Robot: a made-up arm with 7 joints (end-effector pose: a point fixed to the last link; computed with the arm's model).
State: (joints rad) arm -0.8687 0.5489 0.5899 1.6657 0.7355 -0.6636 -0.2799
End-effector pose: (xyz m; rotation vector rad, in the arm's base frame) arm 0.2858 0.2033 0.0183 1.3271 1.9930 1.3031
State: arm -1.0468 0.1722 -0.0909 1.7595 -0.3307 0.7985 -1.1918
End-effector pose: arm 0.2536 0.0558 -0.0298 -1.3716 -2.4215 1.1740
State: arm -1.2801 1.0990 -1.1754 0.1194 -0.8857 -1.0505 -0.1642
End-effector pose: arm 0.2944 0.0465 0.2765 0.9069 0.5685 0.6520
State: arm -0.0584 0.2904 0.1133 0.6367 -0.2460 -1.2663 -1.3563
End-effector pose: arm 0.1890 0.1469 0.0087 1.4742 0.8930 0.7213
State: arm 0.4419 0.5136 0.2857 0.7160 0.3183 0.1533 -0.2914
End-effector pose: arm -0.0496 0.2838 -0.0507 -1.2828 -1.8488 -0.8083
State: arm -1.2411 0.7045 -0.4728 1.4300 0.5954 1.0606 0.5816
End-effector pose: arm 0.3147 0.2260 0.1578 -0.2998 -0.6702 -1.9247
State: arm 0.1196 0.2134 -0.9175 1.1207 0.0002 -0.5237 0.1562
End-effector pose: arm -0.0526 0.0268 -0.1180 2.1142 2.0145 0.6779
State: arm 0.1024 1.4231 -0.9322 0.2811 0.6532 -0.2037 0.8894
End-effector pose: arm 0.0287 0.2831 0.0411 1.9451 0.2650 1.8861
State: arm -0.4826 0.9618 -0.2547 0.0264 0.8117 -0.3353 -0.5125
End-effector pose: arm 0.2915 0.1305 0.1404 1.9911 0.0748 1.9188
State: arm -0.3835 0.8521 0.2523 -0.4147 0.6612 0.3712 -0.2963
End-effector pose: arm 0.2585 0.1685 0.2645 0.8627 0.9586 2.4963
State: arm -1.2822 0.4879 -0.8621 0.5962 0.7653 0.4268 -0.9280
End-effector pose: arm 0.3842 -0.0137 0.1708 -2.3586 -0.5346 -1.9182
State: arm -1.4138 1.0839 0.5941 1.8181 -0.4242 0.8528 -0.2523
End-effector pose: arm 0.2689 0.3182 0.2158 -0.0064 2.9322 -0.2508
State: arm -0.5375 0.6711 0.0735 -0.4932 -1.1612 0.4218 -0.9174
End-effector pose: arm 0.2484 0.0895 0.2853 1.3242 0.8586 -0.1018
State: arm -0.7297 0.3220 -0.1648 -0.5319 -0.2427 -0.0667 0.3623
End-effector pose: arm 0.2237 0.0151 0.2916 0.0736 1.1410 0.7850
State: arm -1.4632 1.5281 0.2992 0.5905 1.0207 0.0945 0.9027
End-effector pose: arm 0.1408 0.3125 0.5118 1.5576 0.2413 -2.5650
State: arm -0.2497 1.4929 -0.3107 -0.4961 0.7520 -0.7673 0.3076
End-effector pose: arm 0.1872 0.1222 0.1808 1.2676 -0.4788 1.3170
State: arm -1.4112 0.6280 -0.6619 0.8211 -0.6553 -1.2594 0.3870
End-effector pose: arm 0.3543 0.0543 0.3241 -0.1556 0.7662 0.8147
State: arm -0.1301 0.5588 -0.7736 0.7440 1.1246 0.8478 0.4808
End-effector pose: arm 0.0727 0.1578 -0.0770 -1.6265 0.1050 -2.2368
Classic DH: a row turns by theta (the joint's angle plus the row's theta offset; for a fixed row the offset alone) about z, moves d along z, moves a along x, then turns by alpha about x. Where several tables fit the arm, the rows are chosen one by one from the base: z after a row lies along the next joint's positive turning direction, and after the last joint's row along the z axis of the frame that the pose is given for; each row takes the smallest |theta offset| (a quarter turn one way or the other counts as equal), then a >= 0, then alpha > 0; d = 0 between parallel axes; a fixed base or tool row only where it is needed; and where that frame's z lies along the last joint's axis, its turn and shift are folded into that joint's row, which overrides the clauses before.
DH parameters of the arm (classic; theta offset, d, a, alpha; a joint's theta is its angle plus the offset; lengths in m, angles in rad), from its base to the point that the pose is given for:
base (fixed): -0.071 0.2646 -0.0054 -1.3004
joint 1: -1.3111 0.0519 0.0008 -1.5708
joint 2: 1.2915 0.0083 -0.0131 1.5708
joint 3: 1.5708 -0.2002 0.0303 -1.5708
joint 4: 1.5708 0.0048 0.0224 1.5708
joint 5: 0 0.1635 -0.0313 -1.5708
joint 6: -1.5708 -0.0349 0.0452 1.5708
joint 7: -1.055 0.0022 -0.0166 -1.9324
tool (fixed): 2.6214 0.0195 0 0

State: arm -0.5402 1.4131 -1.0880 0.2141 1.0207 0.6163 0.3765
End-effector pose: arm 0.1925 0.2638 0.0963 -1.4391 0.7302 -2.5067
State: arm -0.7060 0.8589 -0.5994 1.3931 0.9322 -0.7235 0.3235
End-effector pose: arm 0.2081 0.2767 0.0191 2.1768 0.5765 1.9530
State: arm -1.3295 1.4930 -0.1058 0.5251 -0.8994 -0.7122 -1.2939
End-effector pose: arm 0.1939 0.2342 0.5338 1.0876 0.0998 1.5151
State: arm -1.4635 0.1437 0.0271 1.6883 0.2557 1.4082 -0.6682
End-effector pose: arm 0.3166 0.0297 0.1054 -1.3477 -1.9473 0.0465
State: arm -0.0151 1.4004 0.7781 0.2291 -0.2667 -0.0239 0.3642
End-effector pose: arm 0.1998 0.3167 0.3703 -0.1667 1.1626 2.4621
